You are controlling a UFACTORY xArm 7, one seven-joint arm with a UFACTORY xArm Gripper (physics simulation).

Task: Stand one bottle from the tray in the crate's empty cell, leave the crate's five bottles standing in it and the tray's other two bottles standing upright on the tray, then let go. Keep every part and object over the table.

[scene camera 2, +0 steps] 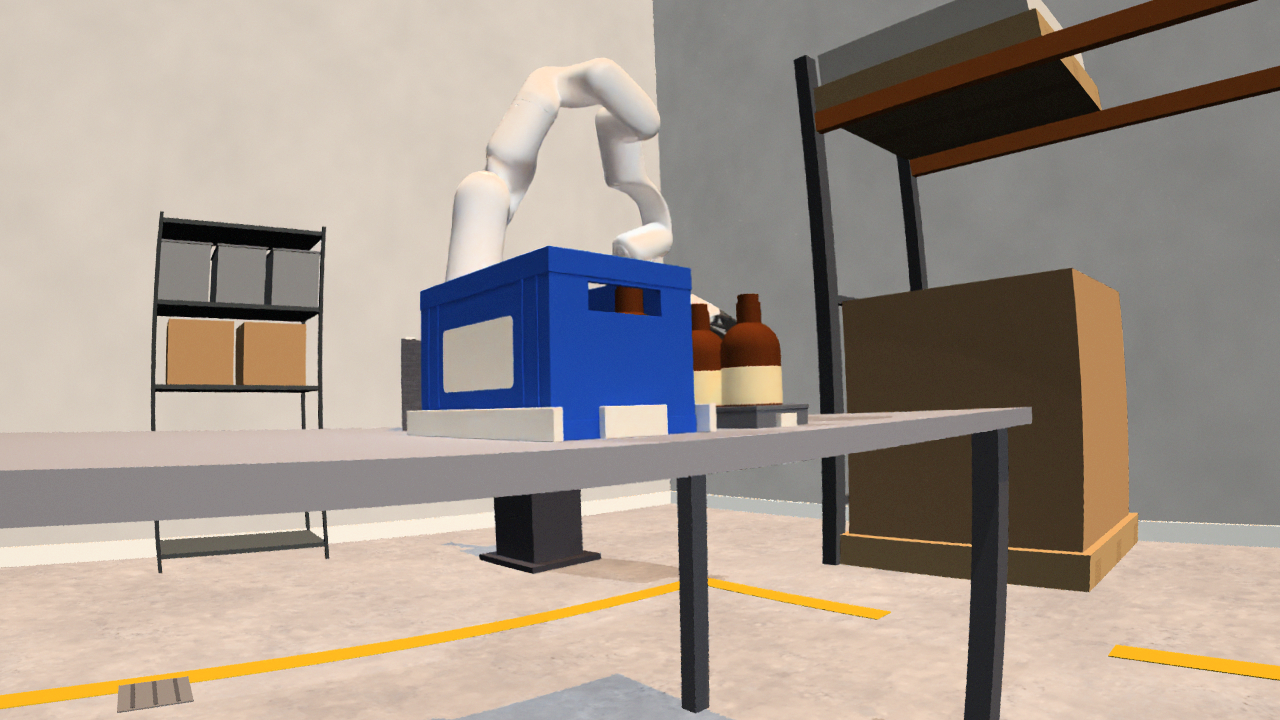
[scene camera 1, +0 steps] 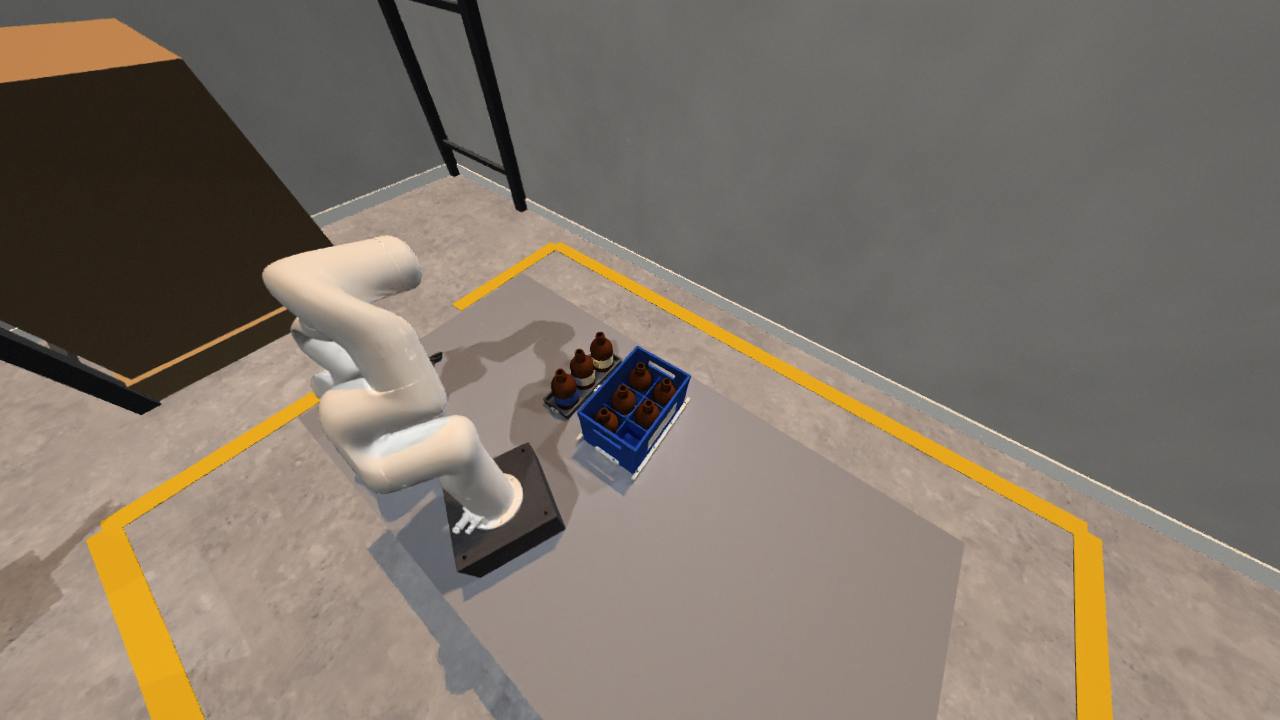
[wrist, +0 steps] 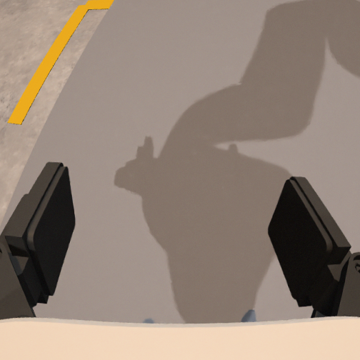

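Where they show: gripper, fingertip midpoint: (scene camera 1: 427, 348); arm's base, origin of the base link: (scene camera 1: 495, 501).
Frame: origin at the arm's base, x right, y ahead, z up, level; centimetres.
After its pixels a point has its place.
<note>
The blue crate (scene camera 1: 611, 446) @(z -3.1, x 14.9, y 26.0 cm) (scene camera 2: 617, 367) @(z -6.3, x 16.7, y 53.2 cm) stands on the table and holds five upright brown bottles. Its empty cell (scene camera 1: 633, 435) @(z -11.2, x 16.6, y 34.9 cm) is at the corner nearest scene camera 1. The dark tray (scene camera 1: 561, 412) @(z -10.5, x -6.1, y 29.6 cm) (scene camera 2: 760, 417) @(z -11.7, x -2.1, y 56.8 cm) beside the crate bears three upright bottles: a blue-labelled bottle (scene camera 1: 563, 390) @(z -1.8, x -6.1, y 32.7 cm), a middle cream-labelled bottle (scene camera 1: 582, 368) @(z -1.4, x -5.9, y 41.7 cm) and an end cream-labelled bottle (scene camera 1: 601, 351) @(z -1.6, x -4.7, y 50.3 cm) (scene camera 2: 751, 358) @(z -4.9, x -3.6, y 54.8 cm). My gripper (wrist: 177, 198) is open, with no object between its fingers. In scene camera 1 it is mostly hidden by the arm, apart from the tray on its far side from the crate.
White strips (scene camera 2: 483, 423) @(z -11.3, x 25.0, y 42.5 cm) lie along the crate's foot. The arm's dark base block (scene camera 1: 537, 510) @(z 0.8, x 9.9, y 3.3 cm) stands near the crate. The table edge (wrist: 75, 85) runs along the left in the wrist view, with yellow floor tape beyond. A large carton (scene camera 2: 966, 411) and racks stand off the table.
</note>
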